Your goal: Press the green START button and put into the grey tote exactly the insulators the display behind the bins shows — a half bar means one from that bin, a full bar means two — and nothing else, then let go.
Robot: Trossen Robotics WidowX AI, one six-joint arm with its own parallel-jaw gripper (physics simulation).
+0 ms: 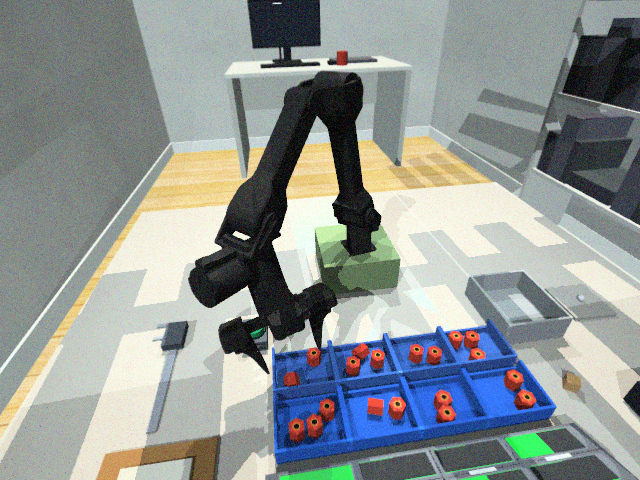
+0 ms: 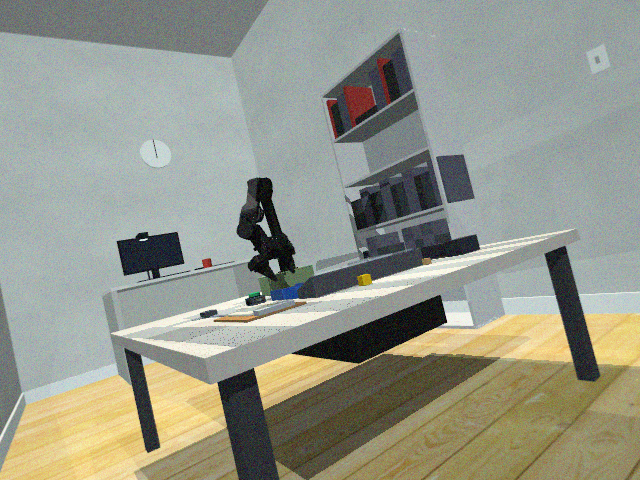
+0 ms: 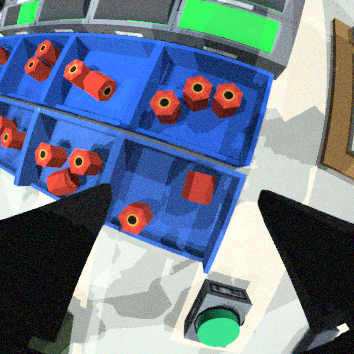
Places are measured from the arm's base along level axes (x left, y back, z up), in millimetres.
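Pixels of known places: gripper, between the fingertips: [image 1: 294, 360] [image 2: 285, 276] [image 3: 187, 194]; arm's base, origin of its link: [image 1: 358, 246] [image 2: 288, 270].
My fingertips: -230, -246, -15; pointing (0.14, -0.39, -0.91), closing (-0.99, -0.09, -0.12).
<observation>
Ahead of a thing's pixels: the offset from my fingertips to its top centre, as dx, dy, dz. "pt": to the spot under its first point.
My gripper [image 1: 293, 360] [image 2: 284, 274] [image 3: 187, 194] is open and empty, its fingertips above the end bin beside the green START button {-49, +130, -28} [image 1: 257, 333] [image 2: 254, 295] [image 3: 218, 327]. That bin of the blue bins [image 1: 361, 451] [image 3: 225, 222] holds an upright insulator {+43, +33, -39} [image 1: 313, 357] [image 3: 135, 218] and another insulator {-9, -3, -40} [image 1: 291, 379] [image 3: 199, 187] lying on its side. Other bins hold red-orange insulators. The grey tote {+478, +2, -15} [image 1: 537, 330] stands beside the bins, with no insulator visible inside. The display, partly cut off, shows a full green bar {-20, -170, -22} [image 3: 227, 22] at one end and a half bar {+297, -235, -22} [image 1: 529, 445] elsewhere.
A green block [image 1: 361, 273] sits under the arm's base. A grey tool {pt -202, +179, -50} [image 1: 174, 335] lies left of the button. An orange-brown frame {pt -159, -66, -63} [image 1: 206, 454] [image 3: 340, 100] lies near the bins. A tan cube {+441, -168, -49} [image 1: 571, 381] is right of the bins; a yellow cube {+21, -309, -41} [image 2: 364, 279] is behind the display.
</observation>
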